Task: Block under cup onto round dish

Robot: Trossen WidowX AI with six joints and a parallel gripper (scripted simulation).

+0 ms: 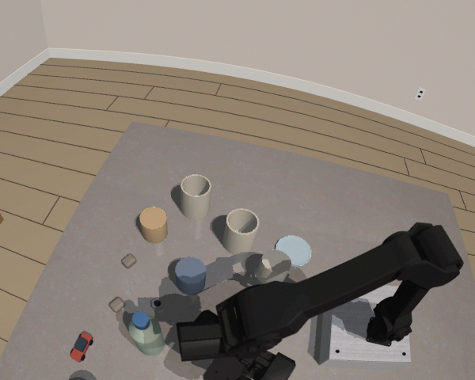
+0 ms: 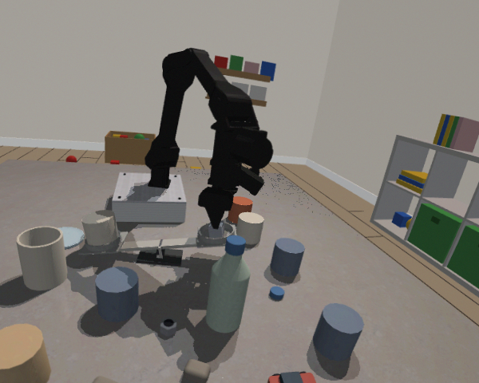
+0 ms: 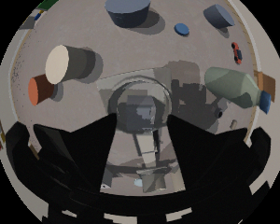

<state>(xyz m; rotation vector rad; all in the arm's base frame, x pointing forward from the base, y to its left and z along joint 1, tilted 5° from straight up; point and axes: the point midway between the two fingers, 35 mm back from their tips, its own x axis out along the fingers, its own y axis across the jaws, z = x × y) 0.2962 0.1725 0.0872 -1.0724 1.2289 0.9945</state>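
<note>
My gripper tip is now 4 cm past the light blue round dish, 37 cm to the left of it and 10 cm above it. The rest, counted from my gripper tip: balance 12 cm to the right, 7 cm below; then green bottle 18 cm ahead, 1 cm to the left, 1 cm above; then balance beam 12 cm to the right, 8 cm below.
</note>
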